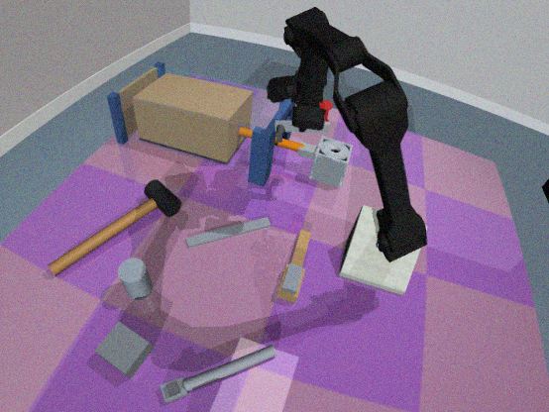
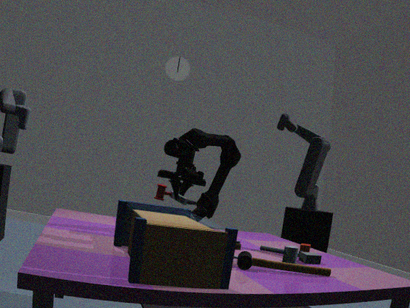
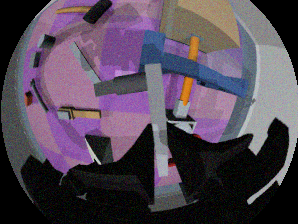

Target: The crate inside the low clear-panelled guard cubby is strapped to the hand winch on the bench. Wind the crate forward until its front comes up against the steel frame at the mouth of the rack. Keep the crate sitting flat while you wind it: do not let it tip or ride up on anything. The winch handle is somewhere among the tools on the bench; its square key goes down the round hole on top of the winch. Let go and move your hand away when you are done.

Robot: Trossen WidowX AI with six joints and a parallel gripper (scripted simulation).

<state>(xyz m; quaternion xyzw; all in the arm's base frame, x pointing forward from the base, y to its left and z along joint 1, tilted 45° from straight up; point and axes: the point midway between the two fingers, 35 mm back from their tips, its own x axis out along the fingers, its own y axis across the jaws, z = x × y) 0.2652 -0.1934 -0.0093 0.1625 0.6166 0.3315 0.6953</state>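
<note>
My gripper tip is 50 mm to the left of the red knob, 40 mm past it and 20 mm below it. Also, from my gripper tip: grey winch: 150 mm below, 110 mm to the right, 100 mm behind; then blue frame: 100 mm to the right, 80 mm below, 70 mm ahead; then grey crank handle: 10 mm to the right, 10 mm behind, 10 mm above.
</note>
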